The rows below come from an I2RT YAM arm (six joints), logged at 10 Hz.
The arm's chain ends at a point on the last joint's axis. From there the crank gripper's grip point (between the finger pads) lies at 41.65 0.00 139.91 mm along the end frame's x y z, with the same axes.
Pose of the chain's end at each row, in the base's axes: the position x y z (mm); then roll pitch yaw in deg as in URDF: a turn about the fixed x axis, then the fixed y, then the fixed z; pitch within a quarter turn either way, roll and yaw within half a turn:
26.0, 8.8, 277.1, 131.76, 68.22, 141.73
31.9, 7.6, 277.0, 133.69, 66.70, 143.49
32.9, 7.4, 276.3, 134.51, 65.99, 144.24
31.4, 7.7, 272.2, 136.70, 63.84, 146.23
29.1, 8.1, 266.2, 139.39, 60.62, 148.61
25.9, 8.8, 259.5, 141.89, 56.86, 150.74
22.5, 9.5, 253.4, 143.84, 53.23, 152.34
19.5, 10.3, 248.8, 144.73, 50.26, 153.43
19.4, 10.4, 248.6, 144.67, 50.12, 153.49
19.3, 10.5, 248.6, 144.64, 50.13, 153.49
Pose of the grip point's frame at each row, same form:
146.4, 46.7, 203.8, 131.76, 68.22, 141.73
150.2, 45.9, 200.5, 133.69, 66.70, 143.49
150.2, 45.9, 198.3, 134.51, 65.99, 144.24
145.4, 46.9, 189.9, 136.70, 63.84, 146.23
138.1, 48.3, 177.8, 139.39, 60.62, 148.61
128.7, 50.2, 164.4, 141.89, 56.86, 150.74
118.9, 52.2, 152.4, 143.84, 53.23, 152.34
110.4, 55.2, 143.7, 144.73, 50.26, 153.43
110.0, 55.6, 143.5, 144.67, 50.12, 153.49
109.9, 55.8, 143.5, 144.64, 50.13, 153.49

